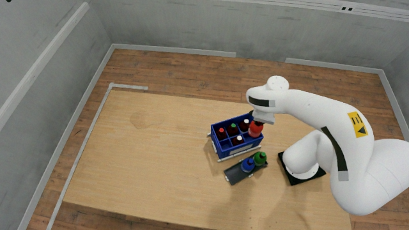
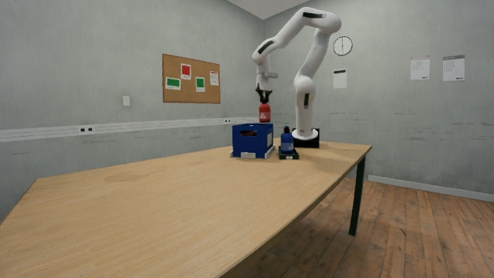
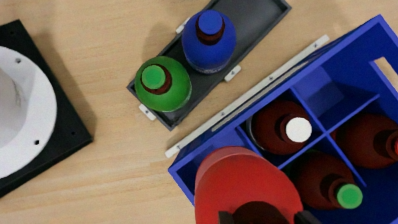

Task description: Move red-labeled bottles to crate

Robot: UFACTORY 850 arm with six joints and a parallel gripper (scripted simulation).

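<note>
Now: the red-labeled bottle 7 cm below my hand. Also, from my hand: blue-labeled bottle 25 cm below, 17 cm to the left, 2 cm ahead; green-labeled bottle 25 cm below, 13 cm to the left, 6 cm behind; blue crate 25 cm below, 10 cm ahead, 1 cm to the right.
</note>
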